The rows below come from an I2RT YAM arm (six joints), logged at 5 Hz.
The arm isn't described. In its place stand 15 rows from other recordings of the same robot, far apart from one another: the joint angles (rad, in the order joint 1, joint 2, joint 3, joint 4, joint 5, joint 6), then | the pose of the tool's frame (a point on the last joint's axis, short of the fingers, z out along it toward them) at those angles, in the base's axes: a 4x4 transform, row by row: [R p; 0 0 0 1], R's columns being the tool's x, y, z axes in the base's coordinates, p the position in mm.
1.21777, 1.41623, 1.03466, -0.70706, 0.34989, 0.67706 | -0.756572 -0.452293 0.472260 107.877; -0.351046 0.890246 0.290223 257.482; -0.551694 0.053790 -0.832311 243.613; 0 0 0 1
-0.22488, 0.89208, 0.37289, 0.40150, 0.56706, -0.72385 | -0.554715 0.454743 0.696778 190.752; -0.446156 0.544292 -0.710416 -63.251; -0.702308 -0.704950 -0.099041 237.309; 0 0 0 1
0.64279, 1.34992, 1.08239, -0.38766, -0.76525, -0.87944 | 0.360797 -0.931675 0.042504 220.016; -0.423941 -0.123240 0.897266 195.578; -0.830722 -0.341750 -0.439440 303.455; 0 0 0 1
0.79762, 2.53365, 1.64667, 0.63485, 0.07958, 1.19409 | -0.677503 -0.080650 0.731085 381.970; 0.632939 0.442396 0.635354 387.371; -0.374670 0.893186 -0.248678 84.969; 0 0 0 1
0.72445, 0.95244, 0.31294, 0.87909, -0.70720, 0.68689 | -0.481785 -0.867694 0.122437 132.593; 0.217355 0.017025 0.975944 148.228; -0.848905 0.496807 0.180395 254.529; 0 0 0 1
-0.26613, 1.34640, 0.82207, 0.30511, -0.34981, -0.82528 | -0.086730 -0.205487 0.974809 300.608; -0.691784 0.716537 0.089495 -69.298; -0.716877 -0.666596 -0.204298 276.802; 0 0 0 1
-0.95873, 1.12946, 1.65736, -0.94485, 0.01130, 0.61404 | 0.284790 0.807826 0.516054 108.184; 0.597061 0.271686 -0.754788 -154.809; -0.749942 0.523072 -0.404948 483.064; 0 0 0 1
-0.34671, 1.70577, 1.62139, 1.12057, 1.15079, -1.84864 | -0.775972 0.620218 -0.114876 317.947; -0.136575 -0.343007 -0.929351 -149.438; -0.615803 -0.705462 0.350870 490.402; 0 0 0 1
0.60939, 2.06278, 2.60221, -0.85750, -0.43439, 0.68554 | -0.734734 -0.493294 0.465646 339.972; 0.187508 0.512003 0.838268 255.576; -0.651925 0.703217 -0.283689 490.271; 0 0 0 1
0.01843, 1.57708, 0.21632, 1.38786, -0.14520, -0.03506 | 0.032784 -0.161798 0.986279 240.470; -0.034086 0.986055 0.162894 9.584; -0.998881 -0.038958 0.026812 153.350; 0 0 0 1
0.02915, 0.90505, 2.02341, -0.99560, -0.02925, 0.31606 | 0.098264 -0.093311 0.990776 18.802; 0.313688 0.947744 0.058148 1.590; -0.944428 0.305081 0.122400 581.122; 0 0 0 1
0.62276, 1.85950, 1.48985, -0.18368, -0.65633, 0.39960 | -0.737077 -0.648091 0.191562 338.428; -0.149829 0.433111 0.888800 269.765; -0.658991 0.626413 -0.416339 280.297; 0 0 0 1
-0.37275, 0.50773, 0.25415, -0.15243, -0.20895, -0.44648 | -0.408962 0.002425 0.912548 134.470; -0.293630 0.946465 -0.134106 -44.653; -0.864020 -0.322796 -0.386356 195.495; 0 0 0 1
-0.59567, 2.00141, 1.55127, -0.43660, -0.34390, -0.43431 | -0.730026 0.049227 0.681644 374.964; 0.016242 0.998370 -0.054706 -239.650; -0.683226 -0.028866 -0.729636 217.501; 0 0 0 1
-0.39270, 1.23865, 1.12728, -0.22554, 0.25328, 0.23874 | -0.157469 0.644484 0.748227 261.215; 0.313022 0.751184 -0.581153 -117.855; -0.936601 0.142698 -0.320026 359.616; 0 0 0 1
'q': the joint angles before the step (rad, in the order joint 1, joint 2, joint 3, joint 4, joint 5, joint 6). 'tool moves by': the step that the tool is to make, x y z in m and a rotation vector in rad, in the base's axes. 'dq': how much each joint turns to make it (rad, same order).
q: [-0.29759, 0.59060, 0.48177, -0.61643, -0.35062, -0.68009]
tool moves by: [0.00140, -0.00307, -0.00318, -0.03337, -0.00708, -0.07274]
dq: [-0.00001, -0.00402, -0.01910, 0.03975, 0.07453, 0.02628]
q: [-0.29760, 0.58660, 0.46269, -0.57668, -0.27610, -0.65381]
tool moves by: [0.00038, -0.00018, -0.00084, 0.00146, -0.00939, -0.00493]
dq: [-0.00021, -0.00293, -0.00710, 0.01448, 0.00097, 0.00646]
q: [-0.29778, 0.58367, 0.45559, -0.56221, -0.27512, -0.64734]
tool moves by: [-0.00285, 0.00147, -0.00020, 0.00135, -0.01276, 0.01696]
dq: [0.00011, -0.02262, -0.00707, -0.00572, -0.01623, -0.00705]
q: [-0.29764, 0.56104, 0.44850, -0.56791, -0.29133, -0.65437]
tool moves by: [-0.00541, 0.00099, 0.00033, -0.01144, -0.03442, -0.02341]
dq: [0.00010, -0.05196, -0.01667, 0.00496, 0.01909, 0.01432]
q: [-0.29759, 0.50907, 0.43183, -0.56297, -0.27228, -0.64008]
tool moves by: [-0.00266, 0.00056, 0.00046, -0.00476, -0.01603, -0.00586]
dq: [-0.00090, -0.02438, -0.00585, -0.00096, 0.00391, 0.00317]
